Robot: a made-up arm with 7 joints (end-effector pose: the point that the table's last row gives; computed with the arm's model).
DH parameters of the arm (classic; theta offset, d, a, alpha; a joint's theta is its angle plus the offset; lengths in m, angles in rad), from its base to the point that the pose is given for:
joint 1: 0 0.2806 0 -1.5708
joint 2: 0 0 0 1.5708
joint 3: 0 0.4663 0.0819 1.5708
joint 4: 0 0 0.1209 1.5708
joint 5: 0 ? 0 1.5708
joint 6: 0 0 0.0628 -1.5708
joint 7: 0 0.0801 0 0
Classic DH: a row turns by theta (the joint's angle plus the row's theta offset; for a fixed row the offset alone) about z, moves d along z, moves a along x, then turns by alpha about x.
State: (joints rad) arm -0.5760 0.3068 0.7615 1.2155 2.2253 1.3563 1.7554
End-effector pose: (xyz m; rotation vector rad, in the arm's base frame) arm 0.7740 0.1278 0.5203 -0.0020 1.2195 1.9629
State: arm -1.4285 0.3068 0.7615 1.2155 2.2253 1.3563 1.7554
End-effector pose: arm 0.6056 -0.4986 0.5203 0.4451 0.9843 1.2100
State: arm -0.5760 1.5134 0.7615 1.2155 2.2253 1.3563 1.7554
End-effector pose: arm 0.6489 0.2091 -0.1755 1.4575 1.0313 2.3303
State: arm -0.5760 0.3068 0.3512 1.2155 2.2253 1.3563 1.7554
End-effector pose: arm 0.7826 -0.1584 0.4686 0.2345 1.2570 1.5702
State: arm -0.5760 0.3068 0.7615 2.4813 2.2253 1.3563 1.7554
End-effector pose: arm 0.5736 -0.0557 1.2187 -0.7745 0.1933 1.3860
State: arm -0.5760 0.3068 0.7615 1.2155 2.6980 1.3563 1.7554
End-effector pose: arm 0.7886 0.1034 0.5310 0.4455 0.8510 1.9579
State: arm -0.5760 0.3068 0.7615 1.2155 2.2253 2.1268 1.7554
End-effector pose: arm 0.7277 0.1371 0.5805 -0.5293 0.4897 2.3384
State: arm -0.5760 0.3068 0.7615 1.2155 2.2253 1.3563 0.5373
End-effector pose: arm 0.7740 0.1278 0.5203 -0.5993 0.8562 0.8801
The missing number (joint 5, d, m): 0.5345
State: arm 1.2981 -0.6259 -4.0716 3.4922 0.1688 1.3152 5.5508
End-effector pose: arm 0.0105 -0.5391 1.1705 1.2156 -0.8532 -0.4020
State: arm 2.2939 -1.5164 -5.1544 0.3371 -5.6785 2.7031 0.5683
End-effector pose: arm -0.2004 -0.1985 0.3577 1.3897 1.5433 0.5384
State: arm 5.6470 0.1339 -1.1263 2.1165 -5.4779 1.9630 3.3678
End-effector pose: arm 0.0517 -0.6005 1.0374 1.9069 1.8002 0.5265
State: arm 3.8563 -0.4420 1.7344 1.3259 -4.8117 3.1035 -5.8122
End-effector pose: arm 0.6068 -0.1815 0.6361 -1.4409 0.2280 1.4773
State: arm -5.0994 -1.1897 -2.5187 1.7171 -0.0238 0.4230 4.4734
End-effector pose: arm 0.0474 -0.9474 0.0240 2.7654 0.1111 0.7361
